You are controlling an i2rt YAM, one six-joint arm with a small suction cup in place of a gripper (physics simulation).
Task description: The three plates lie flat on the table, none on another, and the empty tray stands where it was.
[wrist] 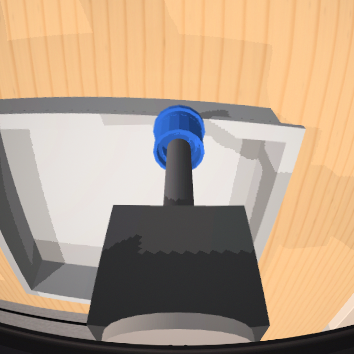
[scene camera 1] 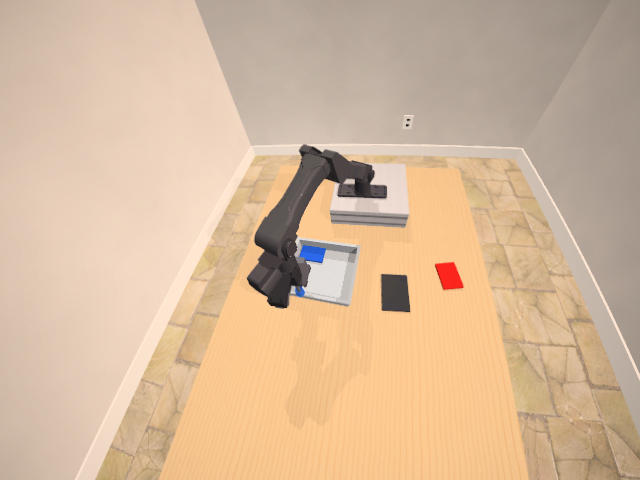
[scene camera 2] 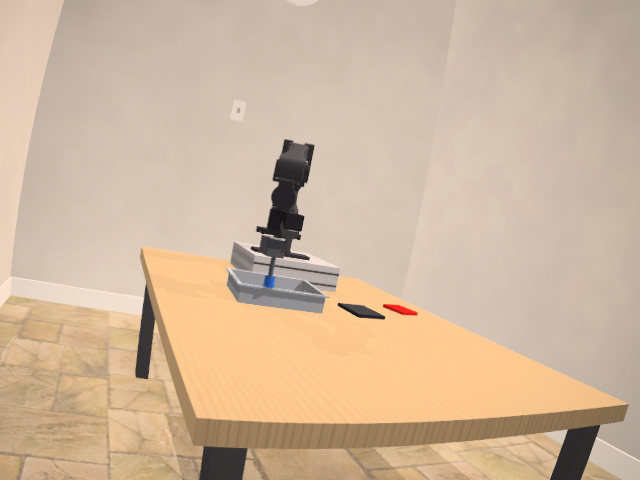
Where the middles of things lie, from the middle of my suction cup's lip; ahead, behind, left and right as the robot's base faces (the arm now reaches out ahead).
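There is the grey tray (scene camera 1: 332,281), which sits 4 cm below my suction cup, 5 cm to the left of it and 10 cm behind it. Going by their middles, the grey tray is the nearest to my suction cup of the things named here. The black plate (scene camera 1: 394,288) is 31 cm to the left of my suction cup, 6 cm behind it and 6 cm below it.
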